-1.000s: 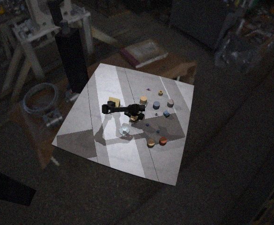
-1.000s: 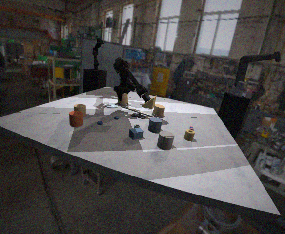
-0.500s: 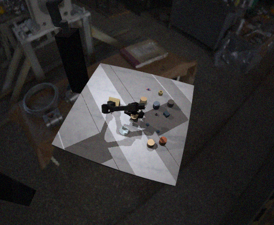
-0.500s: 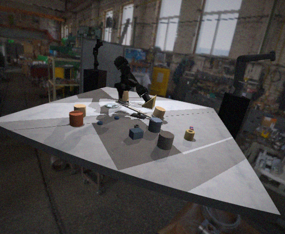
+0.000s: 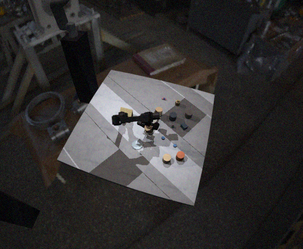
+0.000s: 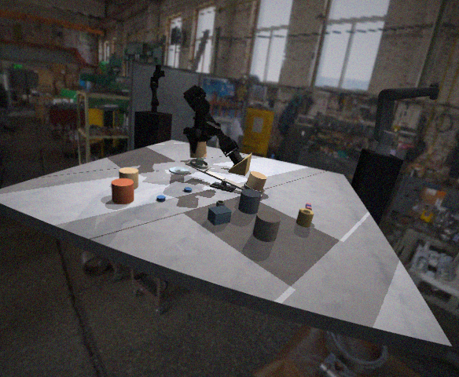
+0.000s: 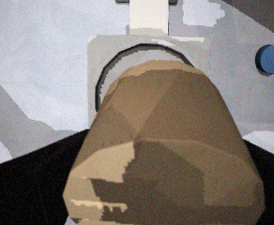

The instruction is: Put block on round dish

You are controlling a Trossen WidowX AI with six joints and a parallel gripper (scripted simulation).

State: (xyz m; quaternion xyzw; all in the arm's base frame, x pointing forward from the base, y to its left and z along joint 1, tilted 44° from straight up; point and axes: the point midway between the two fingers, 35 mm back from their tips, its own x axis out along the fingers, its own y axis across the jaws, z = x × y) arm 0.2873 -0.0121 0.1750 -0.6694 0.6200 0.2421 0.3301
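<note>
Now: the pale green block 10 mm to the left of my gripper tip and 40 mm below it. The rest, counted from my gripper tip: pale blue round dish: 80 mm behind, 110 mm to the right, 120 mm below; then balance beam: 10 mm ahead, 130 mm to the left, 90 mm below; then balance: 10 mm ahead, 130 mm to the left, 100 mm below.
</note>
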